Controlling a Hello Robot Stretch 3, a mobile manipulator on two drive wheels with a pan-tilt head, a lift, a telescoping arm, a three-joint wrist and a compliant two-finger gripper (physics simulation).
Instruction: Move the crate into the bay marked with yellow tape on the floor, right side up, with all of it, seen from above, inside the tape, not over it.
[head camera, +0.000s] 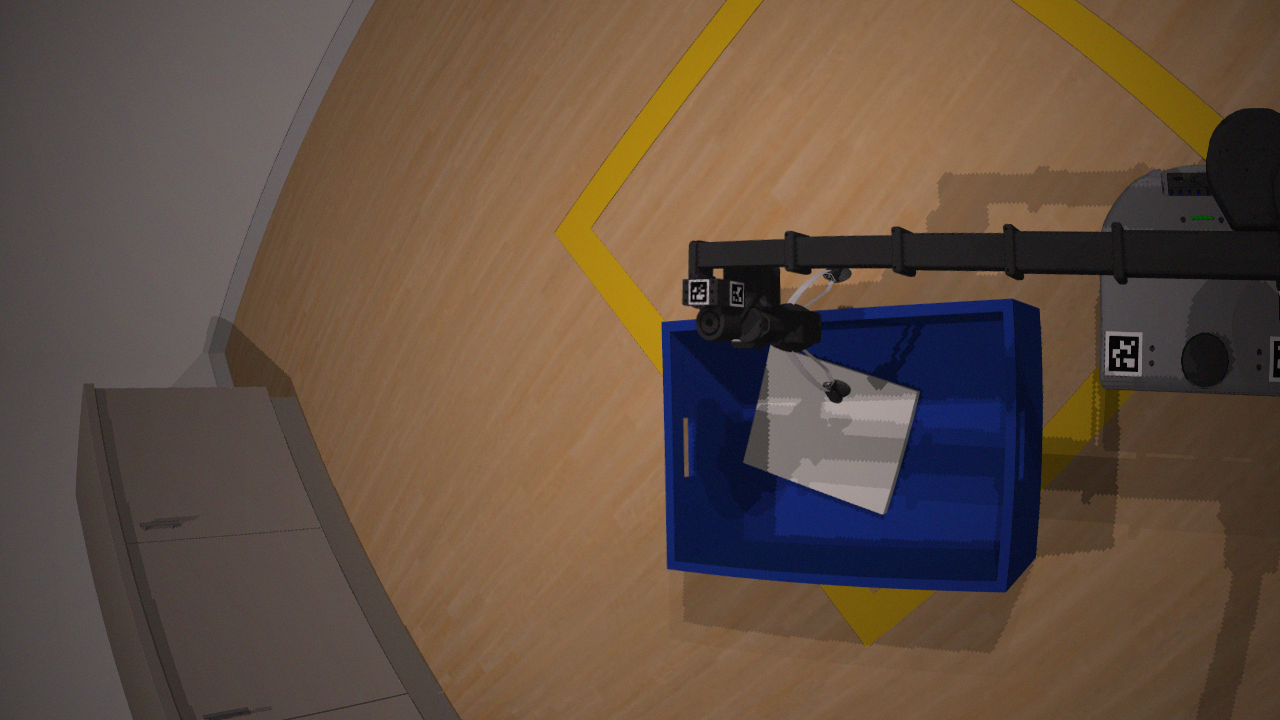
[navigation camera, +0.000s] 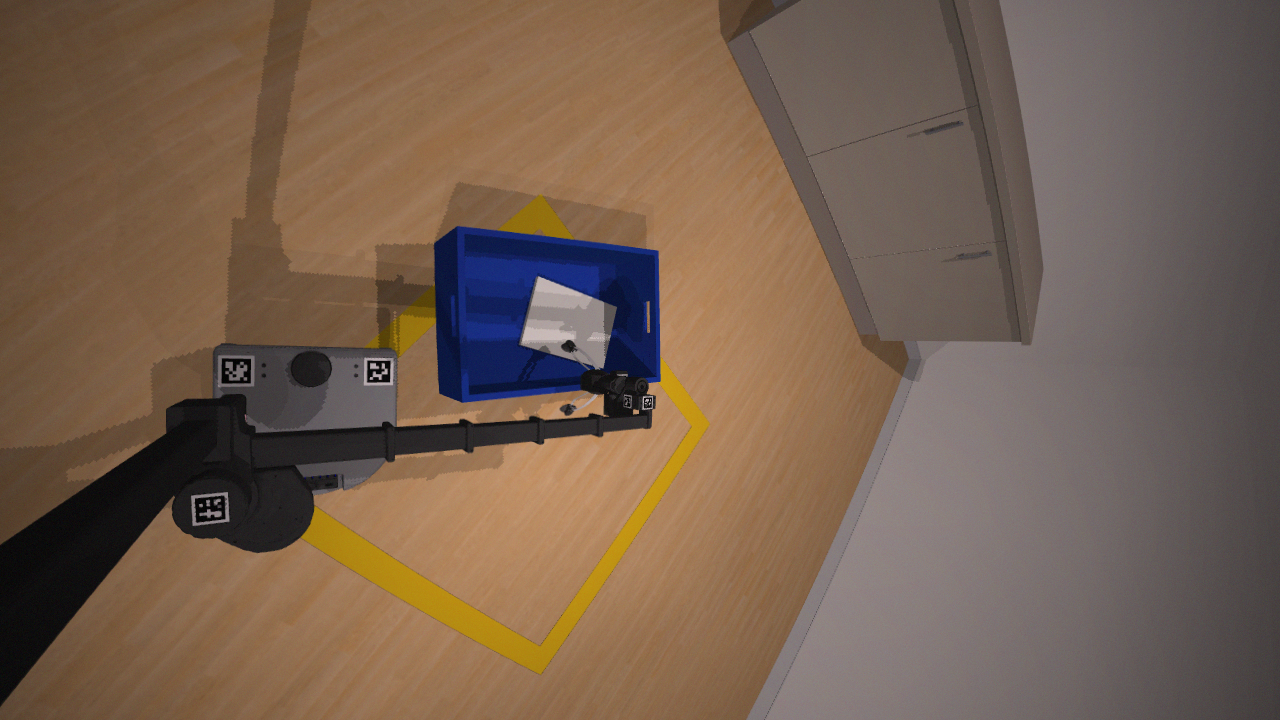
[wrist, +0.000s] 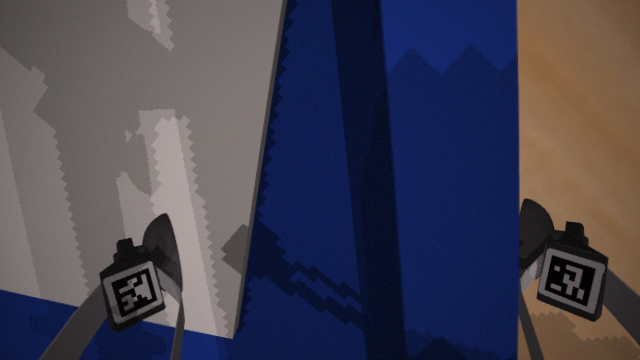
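Seen in the pictures: gripper, between the fingertips: (head camera: 844, 331) (navigation camera: 564, 377); robot's base, origin of its link: (head camera: 1201, 358) (navigation camera: 311, 366).
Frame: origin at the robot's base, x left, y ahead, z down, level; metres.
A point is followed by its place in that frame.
The blue crate (head camera: 948, 519) {x -0.447, y 0.275, z -0.019 m} (navigation camera: 492, 308) {x -0.438, y 0.169, z -0.018 m} (wrist: 450, 175) stands right side up on the floor, lying across the yellow tape (head camera: 617, 288) {x -1.188, y -0.102, z -0.001 m} (navigation camera: 540, 659) {x -0.613, y -0.965, z -0.001 m} near one corner of the bay. Parts of the crate are over the tape and outside it. A flat white-grey board (head camera: 832, 447) {x -0.678, y 0.167, z -0.035 m} (navigation camera: 572, 317) {x -0.689, y 0.160, z -0.034 m} (wrist: 225, 100) lies inside the crate. My gripper (head camera: 836, 332) {x -0.631, y -0.022, z -0.099 m} (navigation camera: 568, 377) {x -0.631, y -0.022, z -0.099 m} (wrist: 342, 235) {x -0.631, y -0.022, z -0.099 m} is open over the crate's long side wall nearest the arm, one finger on the inner side, the other on the outer side. How far down the fingertips reach is hard to tell.
My base (head camera: 1163, 313) {x -0.067, y -0.058, z -0.160 m} (navigation camera: 371, 402) {x -0.116, y -0.069, z -0.160 m} stands beside one short end of the crate. My extended arm (head camera: 957, 251) {x -0.314, y -0.103, z -0.442 m} (navigation camera: 429, 438) {x -0.177, y -0.100, z -0.445 m} runs alongside its long wall. A cabinet (head camera: 214, 465) {x -2.454, y 0.407, z -0.471 m} (navigation camera: 895, 179) {x -1.982, y 0.851, z -0.499 m} stands beyond the crate's other end, against the wall (head camera: 134, 179) {x -3.027, y -0.576, z -0.690 m} (navigation camera: 1118, 447) {x -3.242, y -0.353, z -1.271 m}.
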